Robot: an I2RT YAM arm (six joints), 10 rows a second.
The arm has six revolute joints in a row. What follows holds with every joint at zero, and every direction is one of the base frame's. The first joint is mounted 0.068 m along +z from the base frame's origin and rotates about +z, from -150 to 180 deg. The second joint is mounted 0.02 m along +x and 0.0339 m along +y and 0.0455 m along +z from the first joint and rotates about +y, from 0 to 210 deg. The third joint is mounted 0.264 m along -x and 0.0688 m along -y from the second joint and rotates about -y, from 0 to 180 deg. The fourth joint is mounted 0.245 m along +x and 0.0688 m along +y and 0.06 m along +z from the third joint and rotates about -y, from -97 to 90 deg. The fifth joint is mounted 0.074 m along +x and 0.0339 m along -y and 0.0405 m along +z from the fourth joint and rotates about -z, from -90 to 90 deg. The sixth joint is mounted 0.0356 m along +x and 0.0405 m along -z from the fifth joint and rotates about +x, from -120 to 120 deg. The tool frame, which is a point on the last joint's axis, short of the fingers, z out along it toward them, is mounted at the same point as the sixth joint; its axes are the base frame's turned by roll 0, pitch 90 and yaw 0 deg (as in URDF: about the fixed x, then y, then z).
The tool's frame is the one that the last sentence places.
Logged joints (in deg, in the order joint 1, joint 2, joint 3, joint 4, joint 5, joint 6), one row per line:
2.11 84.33 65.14 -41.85 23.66 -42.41
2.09 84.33 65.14 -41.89 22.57 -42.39
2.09 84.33 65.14 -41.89 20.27 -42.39
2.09 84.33 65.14 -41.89 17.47 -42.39
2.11 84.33 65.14 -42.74 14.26 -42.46
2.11 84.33 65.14 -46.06 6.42 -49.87
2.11 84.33 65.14 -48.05 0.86 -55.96
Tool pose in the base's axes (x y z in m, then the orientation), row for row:
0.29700 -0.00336 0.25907 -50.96 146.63 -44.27
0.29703 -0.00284 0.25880 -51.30 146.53 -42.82
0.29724 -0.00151 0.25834 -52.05 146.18 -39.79
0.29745 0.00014 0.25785 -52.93 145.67 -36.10
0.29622 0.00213 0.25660 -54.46 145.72 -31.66
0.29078 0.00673 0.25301 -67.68 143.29 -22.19
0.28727 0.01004 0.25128 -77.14 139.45 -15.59
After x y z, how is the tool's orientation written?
As a rotation vector, in degrees.
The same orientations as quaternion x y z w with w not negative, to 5 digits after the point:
-0.31155 0.89645 -0.27065 0.16141
-0.31419 0.89744 -0.26226 0.16464
-0.32008 0.89894 -0.24469 0.17201
-0.32711 0.90025 -0.22310 0.18106
-0.33717 0.90217 -0.19601 0.18435
-0.41654 0.88189 -0.13657 0.17351
-0.47452 0.85782 -0.09590 0.17258

